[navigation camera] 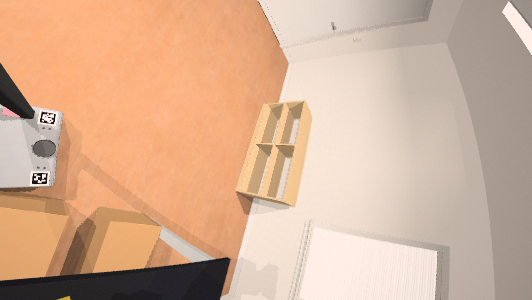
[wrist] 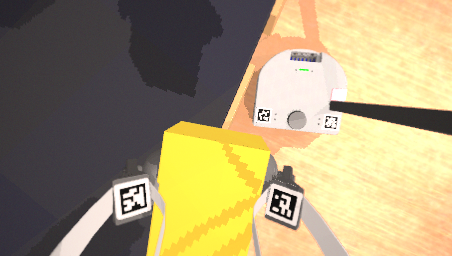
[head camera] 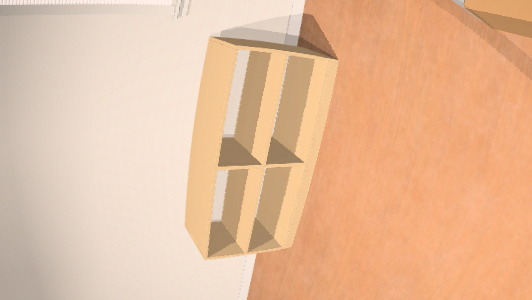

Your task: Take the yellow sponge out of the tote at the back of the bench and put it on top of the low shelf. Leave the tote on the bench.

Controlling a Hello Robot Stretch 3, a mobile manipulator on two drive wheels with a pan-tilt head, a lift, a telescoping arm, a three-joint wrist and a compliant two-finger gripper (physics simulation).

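Places are measured from the robot's base along level axes (x ahead, y left, z up), in millimetres.
Pixels of known places: gripper, fingertip midpoint: (wrist: 211,167); robot's base at its link origin: (navigation camera: 45,146) (wrist: 290,115).
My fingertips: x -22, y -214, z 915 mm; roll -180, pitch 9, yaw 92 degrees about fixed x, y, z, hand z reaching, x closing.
Ahead of a thing's pixels: the offset from my fingertips to its top centre. "pt": to the spot under its first point. Level surfaces: height alone.
The yellow sponge {dx +19, dy +2, dz +45 mm} (wrist: 210,185) is between the two fingers of my gripper (wrist: 211,167) in the wrist view, high above the floor near the edge of the dark bench top. The gripper is shut on it. A small yellow piece of the sponge (navigation camera: 64,298) also shows at the bottom edge of the navigation view. The low shelf {dz -304 mm} (head camera: 202,125) (navigation camera: 302,155) is a light wooden unit with four open compartments, standing against the wall, well away from the gripper. The tote does not show in these views.
The dark bench top {dz -152 mm} (navigation camera: 150,282) (wrist: 75,100) carries shadows. My base (navigation camera: 20,155) (wrist: 300,90) stands on the floor beside it. Wooden boxes {pt dx +351, dy -230, dz -644 mm} (navigation camera: 125,240) (head camera: 505,12) are by the bench. A blind-covered window (navigation camera: 370,265) is on the wall past the shelf.
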